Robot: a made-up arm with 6 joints.
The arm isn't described. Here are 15 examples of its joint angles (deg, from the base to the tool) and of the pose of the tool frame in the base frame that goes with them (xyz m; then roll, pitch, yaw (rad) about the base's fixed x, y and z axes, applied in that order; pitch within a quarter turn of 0, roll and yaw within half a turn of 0).
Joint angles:
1: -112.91 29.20 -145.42 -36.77 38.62 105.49
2: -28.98 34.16 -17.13 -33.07 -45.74 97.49
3: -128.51 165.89 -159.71 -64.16 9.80 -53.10
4: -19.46 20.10 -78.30 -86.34 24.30 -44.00
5: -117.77 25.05 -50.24 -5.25 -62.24 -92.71
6: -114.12 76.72 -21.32 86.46 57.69 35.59
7: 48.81 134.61 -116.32 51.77 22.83 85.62
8: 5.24 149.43 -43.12 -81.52 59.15 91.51
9: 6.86 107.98 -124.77 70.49 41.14 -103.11
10: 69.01 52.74 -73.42 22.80 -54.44 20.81
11: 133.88 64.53 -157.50 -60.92 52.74 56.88
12: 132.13 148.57 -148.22 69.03 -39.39 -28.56
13: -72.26 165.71 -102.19 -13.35 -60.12 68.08
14: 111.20 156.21 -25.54 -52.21 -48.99 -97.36
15: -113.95 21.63 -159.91 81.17 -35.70 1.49
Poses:
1: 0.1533 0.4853 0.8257 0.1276 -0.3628 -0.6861
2: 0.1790 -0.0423 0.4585 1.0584 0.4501 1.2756
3: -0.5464 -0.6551 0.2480 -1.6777 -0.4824 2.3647
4: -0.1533 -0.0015 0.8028 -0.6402 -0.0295 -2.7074
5: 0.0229 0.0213 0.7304 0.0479 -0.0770 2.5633
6: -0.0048 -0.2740 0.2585 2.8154 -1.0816 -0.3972
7: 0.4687 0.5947 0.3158 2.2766 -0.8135 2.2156
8: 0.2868 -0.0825 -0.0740 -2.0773 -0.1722 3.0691
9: 0.5663 0.1478 0.7027 -1.4576 0.8392 -0.6955
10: 0.0901 0.1227 0.8213 0.3821 -0.0019 1.7727
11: 0.1718 -0.0506 0.9821 0.8144 0.3120 2.4609
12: -0.4740 0.6365 0.4419 1.1844 0.6970 2.9540
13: 0.2403 -0.6674 -0.0464 1.5530 0.5034 0.5026
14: -0.1352 0.1386 -0.1098 -2.6455 0.4209 1.3060
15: 0.2248 0.6869 0.6190 -1.0952 -0.4424 0.0509
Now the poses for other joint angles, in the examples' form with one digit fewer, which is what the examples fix.
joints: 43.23 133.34 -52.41 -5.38 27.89 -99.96
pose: 0.279 0.255 -0.029 2.899 0.019 -0.556
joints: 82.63 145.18 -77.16 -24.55 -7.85 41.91
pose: 0.069 0.590 -0.042 2.888 0.548 -2.060
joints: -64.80 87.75 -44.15 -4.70 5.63 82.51
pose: 0.179 -0.384 0.283 2.355 0.157 0.583
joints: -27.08 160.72 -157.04 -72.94 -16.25 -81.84
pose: 0.766 -0.353 0.322 -1.321 -1.136 -1.999
